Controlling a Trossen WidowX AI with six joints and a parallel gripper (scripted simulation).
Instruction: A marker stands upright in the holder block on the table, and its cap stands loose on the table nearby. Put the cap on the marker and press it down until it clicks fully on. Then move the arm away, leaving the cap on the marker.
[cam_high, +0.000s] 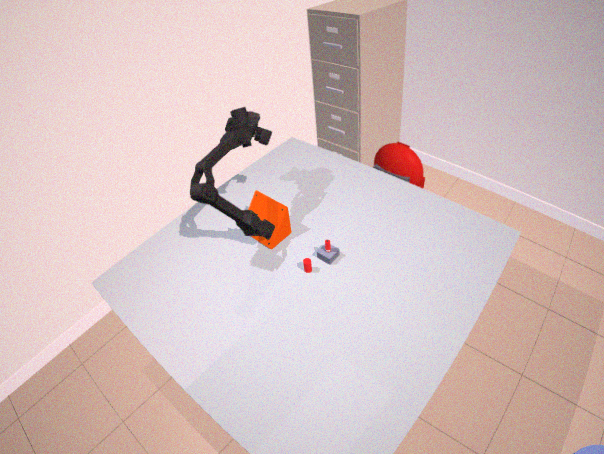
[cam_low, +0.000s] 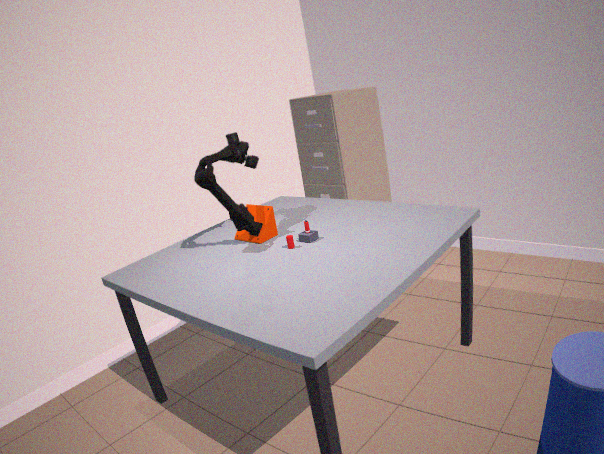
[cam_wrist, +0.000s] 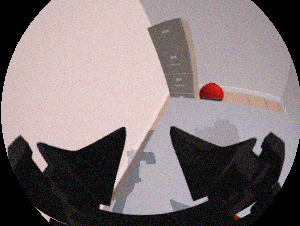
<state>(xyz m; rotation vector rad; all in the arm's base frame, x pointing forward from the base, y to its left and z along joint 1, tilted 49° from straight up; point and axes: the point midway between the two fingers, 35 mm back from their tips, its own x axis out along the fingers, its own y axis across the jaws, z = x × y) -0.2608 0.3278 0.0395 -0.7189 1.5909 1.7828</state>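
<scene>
Right now my gripper tip is 51 cm short of the red cap, 23 cm to the left of it and 30 cm above it.
</scene>
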